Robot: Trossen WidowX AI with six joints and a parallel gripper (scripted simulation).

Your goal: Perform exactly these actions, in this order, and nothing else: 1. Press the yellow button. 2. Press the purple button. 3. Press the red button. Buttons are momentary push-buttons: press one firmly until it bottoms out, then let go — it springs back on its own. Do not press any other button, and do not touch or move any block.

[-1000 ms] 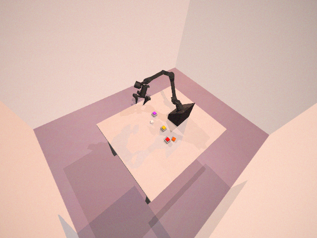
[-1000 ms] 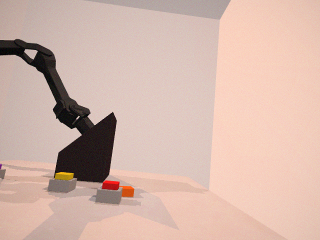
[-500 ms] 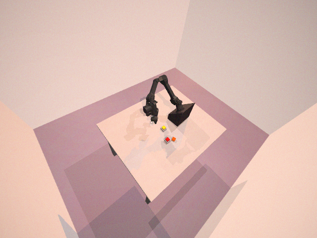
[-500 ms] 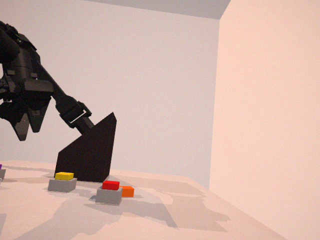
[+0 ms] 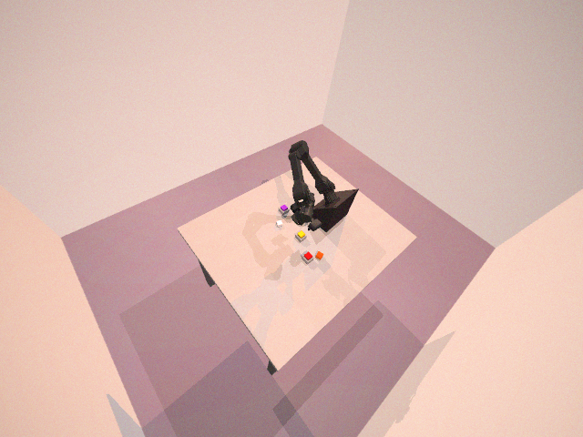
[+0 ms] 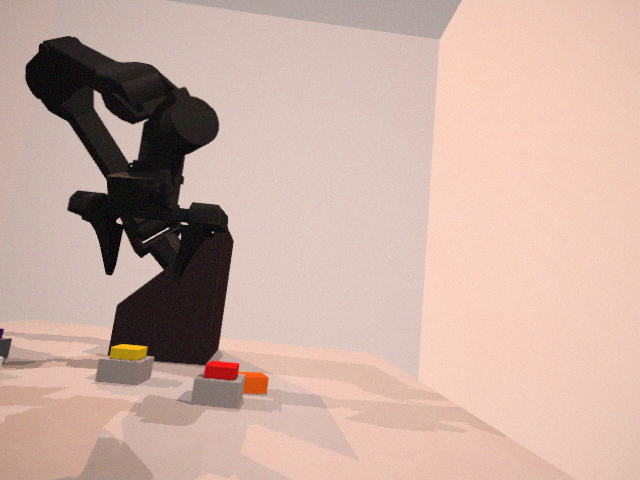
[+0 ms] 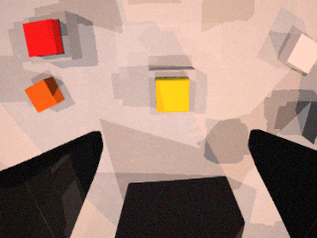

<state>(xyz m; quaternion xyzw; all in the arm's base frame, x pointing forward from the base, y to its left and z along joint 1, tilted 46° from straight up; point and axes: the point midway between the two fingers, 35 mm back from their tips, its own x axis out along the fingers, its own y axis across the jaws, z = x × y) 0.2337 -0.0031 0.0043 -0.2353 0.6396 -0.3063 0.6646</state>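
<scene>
The yellow button is 90 mm below my gripper tip. Round my gripper tip: white block: 150 mm to the right, 110 mm below, 30 mm ahead; then red button: 120 mm to the left, 100 mm below, 70 mm ahead; then orange block: 150 mm to the left, 110 mm below, 10 mm ahead.
</scene>
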